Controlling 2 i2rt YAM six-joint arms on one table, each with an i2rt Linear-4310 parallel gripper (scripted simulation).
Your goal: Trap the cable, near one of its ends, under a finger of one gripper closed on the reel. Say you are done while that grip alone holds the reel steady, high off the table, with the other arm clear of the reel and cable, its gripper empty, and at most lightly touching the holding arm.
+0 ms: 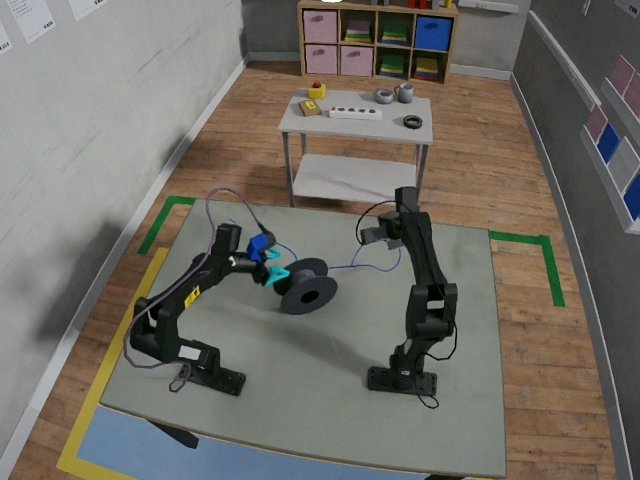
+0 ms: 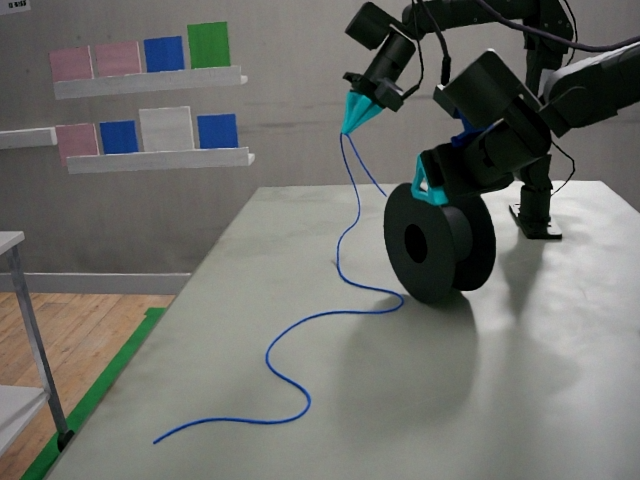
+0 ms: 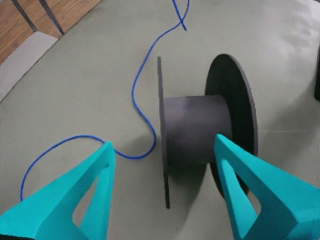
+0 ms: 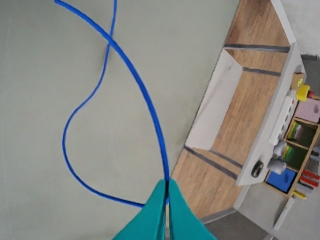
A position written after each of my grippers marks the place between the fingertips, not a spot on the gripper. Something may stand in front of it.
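Dark reel [image 2: 423, 246] [image 1: 310, 288] [image 3: 190, 123]; in image 4 the reel is out of frame. My left gripper [image 2: 435, 188] [image 1: 284, 264] [image 3: 163, 144] is visible, as is my right gripper [image 2: 343, 134] [image 1: 383, 232] [image 4: 167, 187].
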